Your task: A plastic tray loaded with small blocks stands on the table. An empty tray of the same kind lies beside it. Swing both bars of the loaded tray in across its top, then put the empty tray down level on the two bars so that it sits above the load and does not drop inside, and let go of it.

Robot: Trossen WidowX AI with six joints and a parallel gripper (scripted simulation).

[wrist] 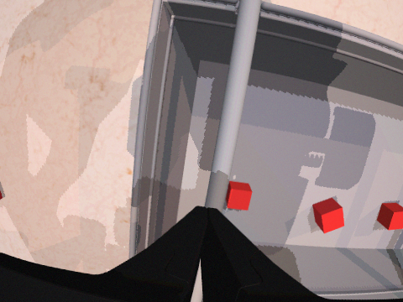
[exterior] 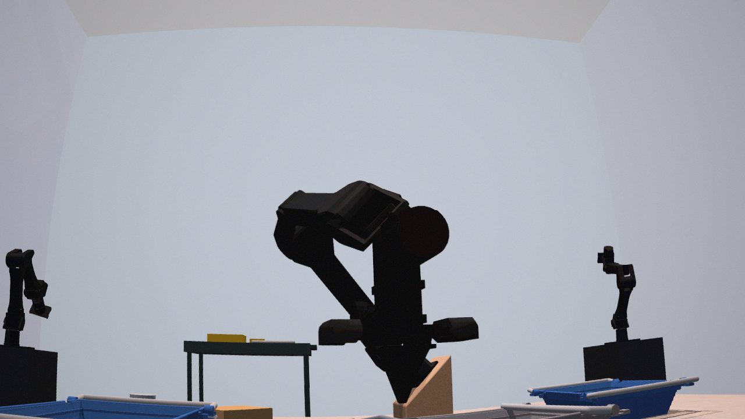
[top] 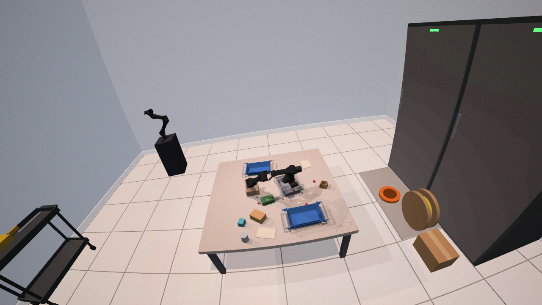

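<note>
The tray is 490 mm to the left of my gripper tip, 250 mm behind it and 40 mm below it. The rest, counted from my gripper tip: teal cube (510 mm behind, 230 mm to the right, 70 mm below); then grey cylinder (500 mm behind, 400 mm to the right, 50 mm below); then green block (250 mm behind, 70 mm below, 30 mm to the right).
</note>
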